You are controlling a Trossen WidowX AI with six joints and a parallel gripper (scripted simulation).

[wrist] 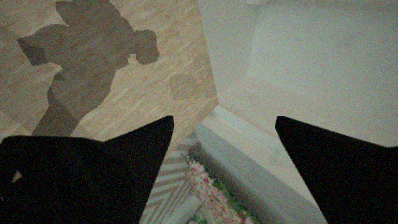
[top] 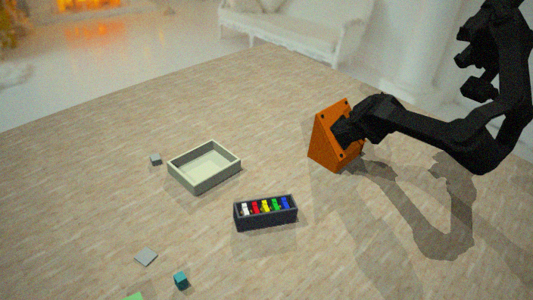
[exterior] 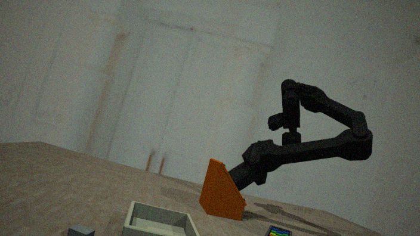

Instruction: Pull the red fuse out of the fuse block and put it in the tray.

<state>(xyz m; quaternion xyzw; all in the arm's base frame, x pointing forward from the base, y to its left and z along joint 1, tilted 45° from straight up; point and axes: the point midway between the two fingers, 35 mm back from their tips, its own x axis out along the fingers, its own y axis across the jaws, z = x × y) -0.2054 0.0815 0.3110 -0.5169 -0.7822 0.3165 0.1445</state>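
The red fuse is 490 mm ahead of my gripper tip, 330 mm to the right of it and 220 mm below it. From my gripper tip the other things lie so: small grey cube 510 mm ahead, 610 mm to the right, 240 mm below; then teal cube 680 mm ahead, 330 mm to the right, 230 mm below; then pale tray 450 mm ahead, 500 mm to the right, 240 mm below.
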